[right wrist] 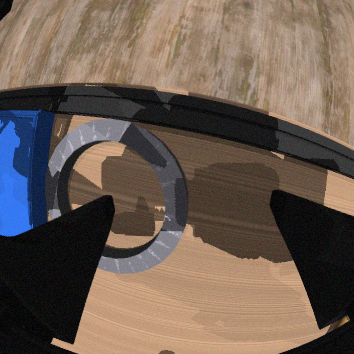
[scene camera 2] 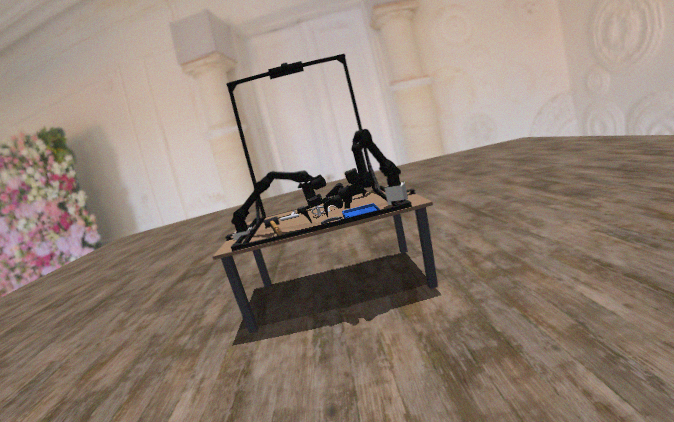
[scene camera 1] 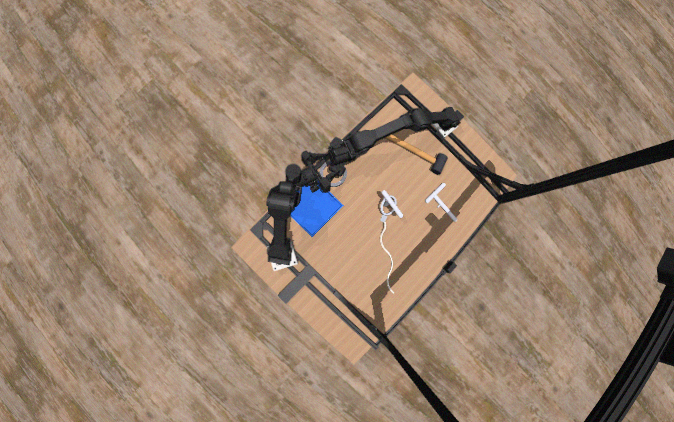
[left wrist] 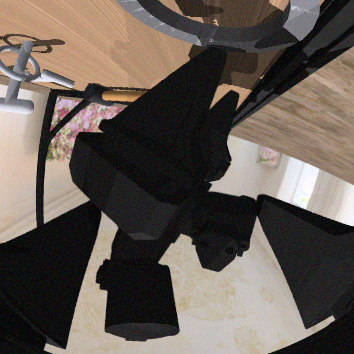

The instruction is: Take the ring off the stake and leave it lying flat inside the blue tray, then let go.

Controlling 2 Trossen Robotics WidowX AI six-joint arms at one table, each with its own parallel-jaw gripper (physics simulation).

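Seen in the pictures: left gripper, fingertip midpoint: (scene camera 2: 325, 200) (left wrist: 180, 205); right gripper, fingertip midpoint: (right wrist: 193, 201) (scene camera 2: 319, 220) (left wrist: 229, 75); left arm's base at its link origin: (scene camera 2: 394, 185) (scene camera 1: 281, 255); right arm's base at its link origin: (scene camera 2: 242, 230) (scene camera 1: 445, 123).
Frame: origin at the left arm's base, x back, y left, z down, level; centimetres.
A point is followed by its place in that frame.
A large grey ring (scene camera 1: 345, 176) {x -35.3, y 25.0, z 8.6 cm} (left wrist: 160, 22) {x -35.1, y 26.5, z 8.6 cm} (right wrist: 127, 262) {x -34.9, y 25.4, z 8.6 cm} lies flat on the table beside the blue tray (scene camera 1: 320, 215) {x -19.9, y 11.9, z 9.5 cm} (scene camera 2: 361, 211) {x -18.3, y 13.8, z 9.5 cm} (right wrist: 15, 175) {x -20.5, y 21.9, z 9.5 cm}. No ring shows inside the tray. A white bar (scene camera 1: 395, 207) {x -49.9, y 5.1, z -0.6 cm}, possibly the stake, has a smaller pale ring around or beside it; which one I cannot tell. My right gripper (left wrist: 229, 75) {x -34.9, y 33.0, z 6.5 cm} (right wrist: 193, 201) {x -34.9, y 33.0, z 6.5 cm} is open and empty, pointing down above the grey ring, one finger over its opening in the right wrist view. My left gripper is open and empty, close beside my right gripper.
A hammer (scene camera 1: 438, 164) {x -77.6, y 18.2, z 5.2 cm} lies to the right of the grippers. A white T-shaped piece (scene camera 1: 436, 193) {x -73.2, y 6.1, z 8.2 cm} lies farther right. A white cable (scene camera 1: 392, 260) {x -44.2, y -16.2, z 9.5 cm} runs across the table. The black table frame (right wrist: 210, 122) {x -32.9, y 36.9, z 8.1 cm} passes close behind the grey ring. Both arms crowd together near the tray.
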